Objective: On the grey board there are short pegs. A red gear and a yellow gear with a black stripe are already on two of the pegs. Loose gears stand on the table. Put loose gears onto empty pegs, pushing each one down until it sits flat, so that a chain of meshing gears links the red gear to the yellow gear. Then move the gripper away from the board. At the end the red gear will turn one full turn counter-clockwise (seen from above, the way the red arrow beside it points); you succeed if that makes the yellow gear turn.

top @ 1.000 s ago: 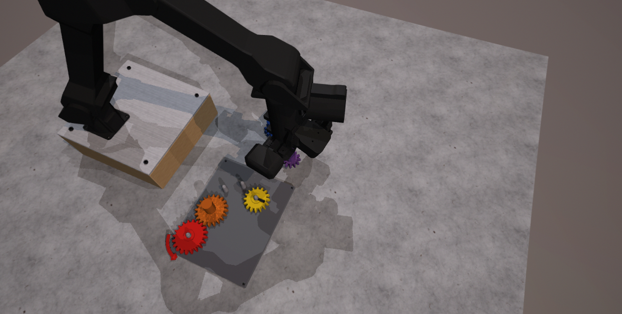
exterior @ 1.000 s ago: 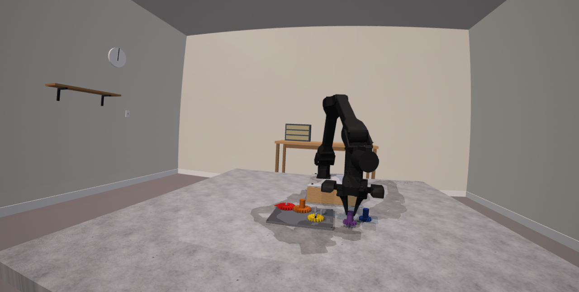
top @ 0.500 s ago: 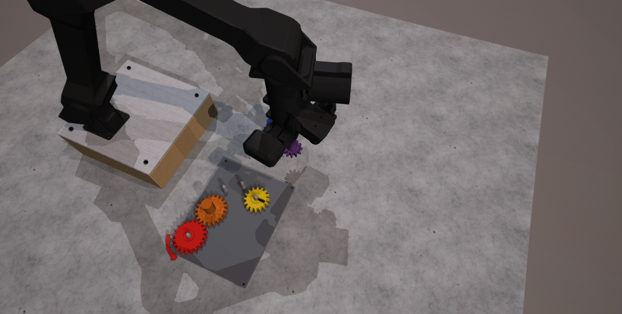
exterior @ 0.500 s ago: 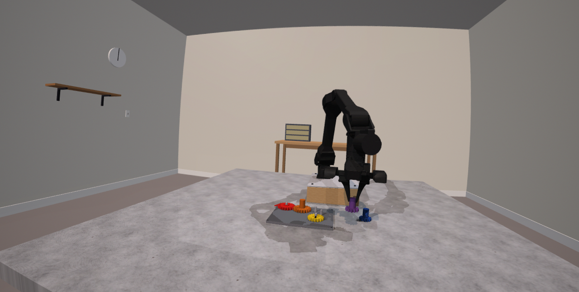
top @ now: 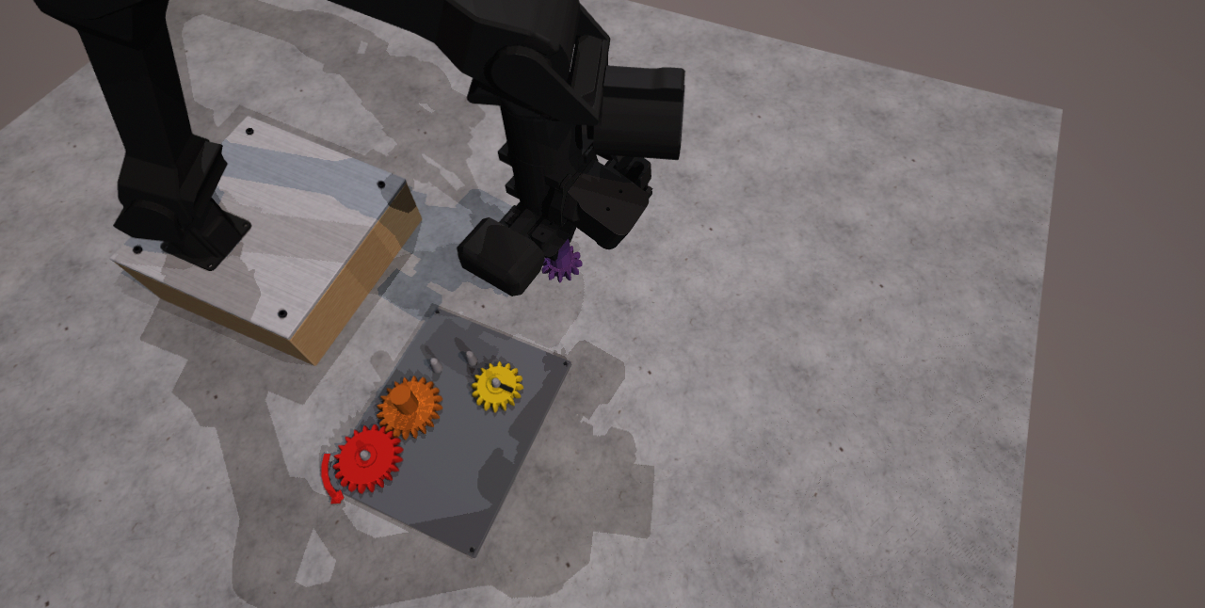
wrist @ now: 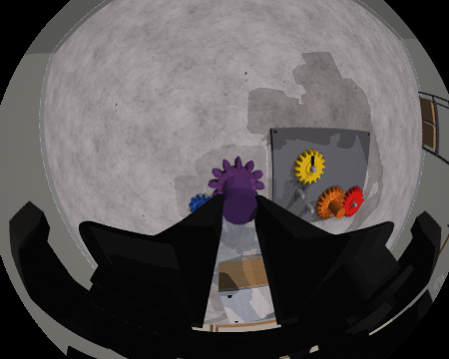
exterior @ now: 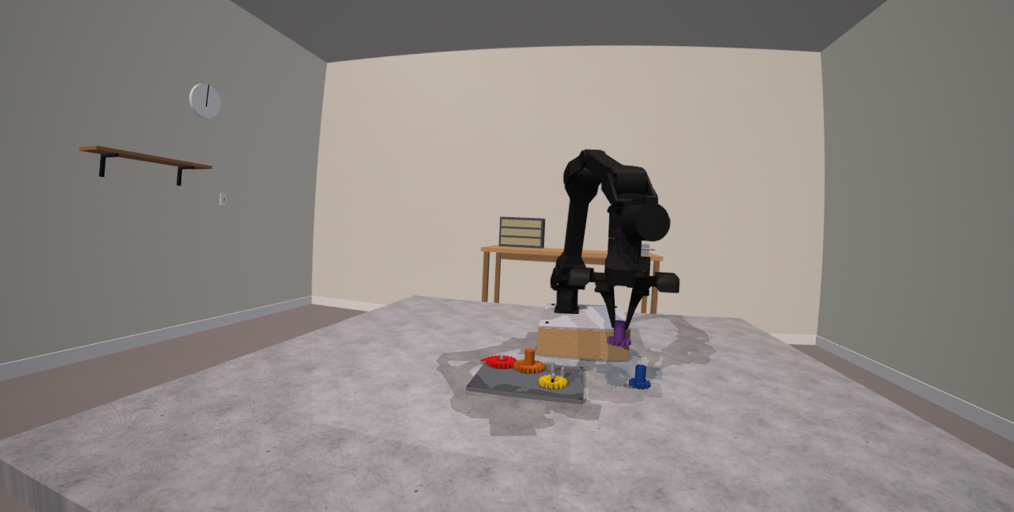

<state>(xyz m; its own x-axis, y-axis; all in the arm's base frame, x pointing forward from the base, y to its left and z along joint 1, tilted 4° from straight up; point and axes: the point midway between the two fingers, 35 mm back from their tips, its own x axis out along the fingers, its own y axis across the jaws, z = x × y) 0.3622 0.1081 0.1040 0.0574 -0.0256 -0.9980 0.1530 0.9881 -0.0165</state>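
Right now my gripper tip is 100 mm past the orange gear, 170 mm to the left of it and 110 mm above it. The rest, counted from my gripper tip: yellow gear: 30 mm behind, 110 mm to the right, 120 mm below; purple gear: 10 mm below; blue gear: 80 mm behind, 60 mm to the left, 120 mm below.
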